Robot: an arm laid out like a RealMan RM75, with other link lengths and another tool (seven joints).
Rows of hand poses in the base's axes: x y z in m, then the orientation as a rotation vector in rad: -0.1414, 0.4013, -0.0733, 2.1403, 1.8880, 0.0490; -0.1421, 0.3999, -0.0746, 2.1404, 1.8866, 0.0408; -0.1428, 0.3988, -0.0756, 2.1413, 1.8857, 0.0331; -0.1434, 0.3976, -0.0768, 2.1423, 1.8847, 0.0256; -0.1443, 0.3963, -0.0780, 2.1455, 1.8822, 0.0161; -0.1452, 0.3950, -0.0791, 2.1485, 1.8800, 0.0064; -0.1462, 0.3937, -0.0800, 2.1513, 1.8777, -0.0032; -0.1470, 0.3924, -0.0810, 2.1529, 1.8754, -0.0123; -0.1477, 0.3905, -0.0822, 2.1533, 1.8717, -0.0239; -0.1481, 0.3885, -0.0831, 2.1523, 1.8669, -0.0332; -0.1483, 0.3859, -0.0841, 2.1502, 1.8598, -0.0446; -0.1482, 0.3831, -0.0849, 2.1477, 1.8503, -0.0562; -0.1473, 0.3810, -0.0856, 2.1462, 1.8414, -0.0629; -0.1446, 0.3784, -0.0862, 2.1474, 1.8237, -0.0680; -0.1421, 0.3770, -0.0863, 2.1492, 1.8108, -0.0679; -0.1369, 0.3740, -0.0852, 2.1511, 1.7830, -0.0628; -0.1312, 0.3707, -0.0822, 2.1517, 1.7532, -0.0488; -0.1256, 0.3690, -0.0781, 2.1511, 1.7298, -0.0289; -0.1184, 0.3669, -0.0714, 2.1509, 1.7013, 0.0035; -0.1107, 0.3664, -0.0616, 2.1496, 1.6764, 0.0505; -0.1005, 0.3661, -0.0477, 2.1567, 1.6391, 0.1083; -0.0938, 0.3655, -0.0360, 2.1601, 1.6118, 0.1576; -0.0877, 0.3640, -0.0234, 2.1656, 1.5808, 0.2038; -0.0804, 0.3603, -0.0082, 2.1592, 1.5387, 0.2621
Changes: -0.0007, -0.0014, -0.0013, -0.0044, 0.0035, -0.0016; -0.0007, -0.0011, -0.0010, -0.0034, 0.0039, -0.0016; -0.0006, -0.0012, -0.0012, -0.0033, 0.0038, -0.0017; -0.0009, -0.0013, -0.0012, -0.0035, 0.0051, -0.0037; -0.0009, -0.0013, -0.0011, -0.0036, 0.0053, -0.0035; -0.0010, -0.0013, -0.0009, -0.0037, 0.0051, -0.0034; -0.0008, -0.0013, -0.0010, -0.0041, 0.0043, -0.0028; -0.0007, -0.0019, -0.0012, -0.0066, 0.0044, -0.0032; -0.0004, -0.0020, -0.0009, -0.0069, 0.0021, -0.0029; -0.0002, -0.0026, -0.0010, -0.0095, 0.0016, -0.0038; 0.0001, -0.0028, -0.0008, -0.0109, 0.0005, -0.0049; 0.0009, -0.0021, -0.0007, -0.0079, -0.0014, -0.0046; 0.0027, -0.0026, -0.0006, -0.0095, -0.0053, -0.0102; 0.0025, -0.0014, -0.0001, -0.0047, -0.0055, -0.0075; 0.0052, -0.0030, 0.0011, -0.0091, -0.0154, -0.0147; 0.0057, -0.0033, 0.0030, -0.0068, -0.0217, -0.0142; 0.0056, -0.0017, 0.0041, -0.0020, -0.0223, -0.0096; 0.0072, -0.0021, 0.0067, 0.0018, -0.0314, -0.0109; 0.0077, -0.0005, 0.0098, 0.0096, -0.0380, -0.0065; 0.0102, -0.0003, 0.0139, 0.0162, -0.0457, -0.0155; 0.0067, -0.0006, 0.0117, 0.0148, -0.0376, -0.0096; 0.0061, -0.0015, 0.0126, 0.0144, -0.0363, -0.0131; 0.0073, -0.0037, 0.0152, 0.0090, -0.0527, -0.0134
